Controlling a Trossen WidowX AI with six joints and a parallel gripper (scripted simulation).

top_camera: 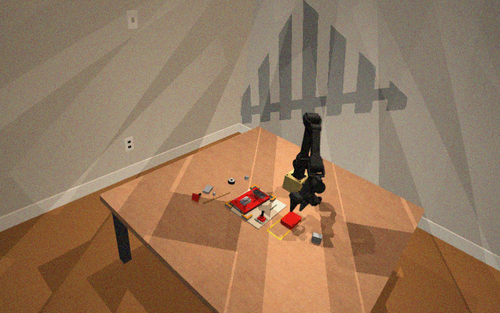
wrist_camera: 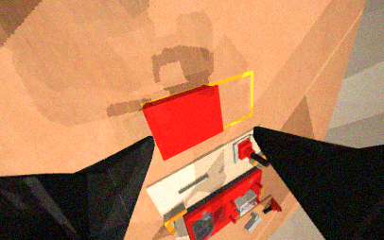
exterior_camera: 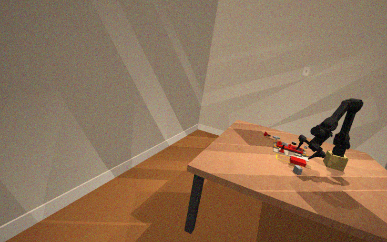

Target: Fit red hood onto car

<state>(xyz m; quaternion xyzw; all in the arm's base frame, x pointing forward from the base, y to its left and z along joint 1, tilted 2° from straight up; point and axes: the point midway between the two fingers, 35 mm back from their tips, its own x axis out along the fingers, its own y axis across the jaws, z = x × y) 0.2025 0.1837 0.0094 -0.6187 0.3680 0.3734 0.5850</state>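
My gripper tip is now 10 mm short of the red hood, 10 mm to the left of it and 60 mm above it. The rest, counted from my gripper tip: grey engine block (130 mm ahead, 220 mm to the right, 50 mm below); grey cube (160 mm to the left, 50 mm below); jig (90 mm ahead, 200 mm to the right, 60 mm below).
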